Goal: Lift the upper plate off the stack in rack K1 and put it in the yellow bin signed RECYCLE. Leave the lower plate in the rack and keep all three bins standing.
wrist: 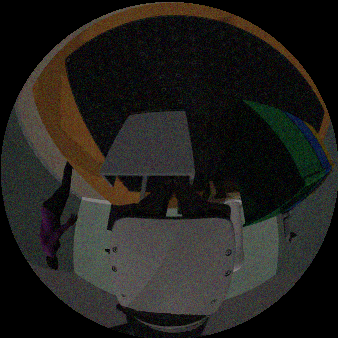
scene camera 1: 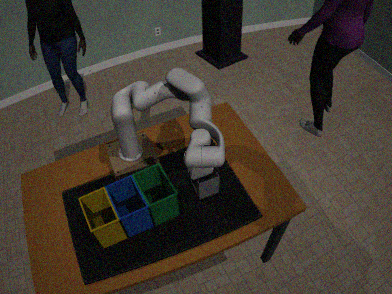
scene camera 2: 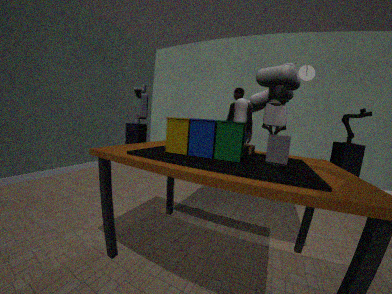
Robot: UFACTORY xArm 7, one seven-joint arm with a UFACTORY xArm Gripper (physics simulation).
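Frame: origin at the arm's base, x ahead, y left, z up, level; metres.
Where they show: gripper, fingertip midpoint: [scene camera 2: 272,142]; arm's base, link origin: [wrist: 228,203] [scene camera 1: 130,152].
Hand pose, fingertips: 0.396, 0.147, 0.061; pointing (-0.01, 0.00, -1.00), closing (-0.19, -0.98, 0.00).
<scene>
Each offset is from my fingertips to the centre of the thing, as dx, dy, dz. Level surfaces: height alone.
Rack K1 is a small grey box {-0.047, +0.040, -0.034} [scene camera 1: 209,189] [scene camera 2: 278,150] [wrist: 150,145], standing upright on the black mat right of the bins. My gripper [scene camera 2: 273,133] [wrist: 173,159] is shut and empty, pointing down with its fingertips at the rack's top. In scene camera 1 the fingers are hidden by the gripper body and the rack. The plates cannot be made out in any view; the rack's wall and the dark hide its inside. The yellow bin {-0.098, -0.446, -0.014} [scene camera 1: 111,236] [scene camera 2: 177,136] stands upright at the left end of the row of bins. Its sign cannot be read.
The blue bin {-0.083, -0.316, -0.014} [scene camera 1: 138,223] [scene camera 2: 201,138] stands upright beside the yellow one. The green bin {-0.067, -0.186, -0.014} [scene camera 1: 166,209] [scene camera 2: 229,141] [wrist: 280,122] stands upright at the row's right end, nearest the rack. All stand on the black mat {dz -0.103} [scene camera 1: 215,220] [scene camera 2: 300,175] on the wooden table {dz -0.116} [scene camera 1: 47,200].
</scene>
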